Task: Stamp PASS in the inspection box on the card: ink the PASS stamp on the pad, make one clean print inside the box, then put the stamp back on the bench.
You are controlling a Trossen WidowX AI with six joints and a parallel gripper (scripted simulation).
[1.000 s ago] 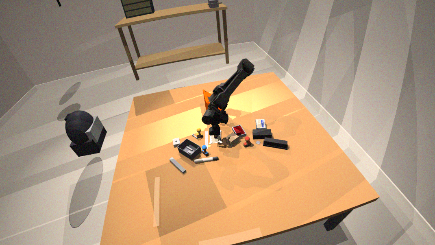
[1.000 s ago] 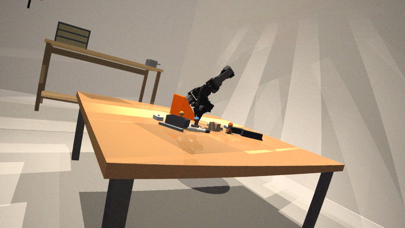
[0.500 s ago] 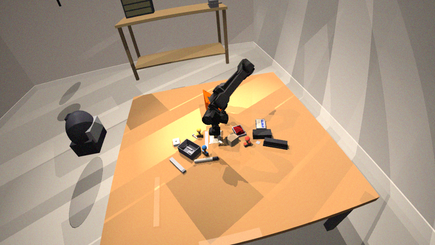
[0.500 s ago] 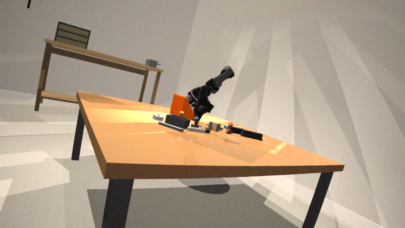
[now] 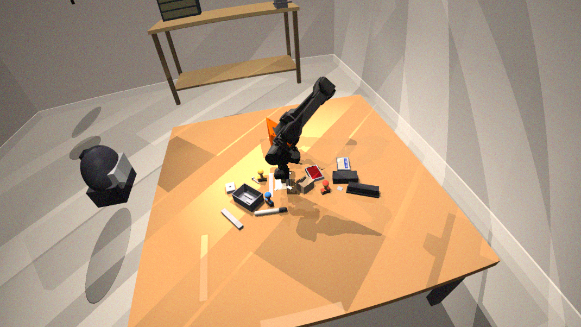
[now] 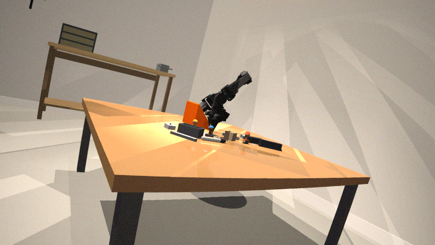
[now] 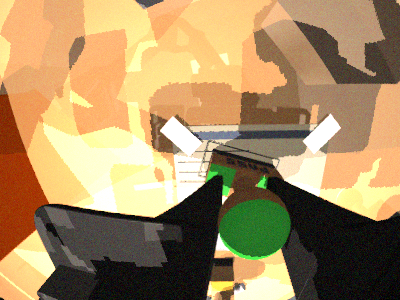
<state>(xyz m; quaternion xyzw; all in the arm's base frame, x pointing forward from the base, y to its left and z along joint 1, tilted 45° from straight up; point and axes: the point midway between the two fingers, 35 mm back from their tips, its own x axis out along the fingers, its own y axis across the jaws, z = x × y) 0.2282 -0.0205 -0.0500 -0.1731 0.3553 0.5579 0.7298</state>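
The green-knobbed stamp lies right at my gripper tip. Also, from my gripper tip: tan block: 80 mm ahead, 70 mm to the left; white card: 30 mm below, 10 mm to the right, 10 mm ahead; yellow-knobbed stamp: 100 mm to the right, 40 mm behind.
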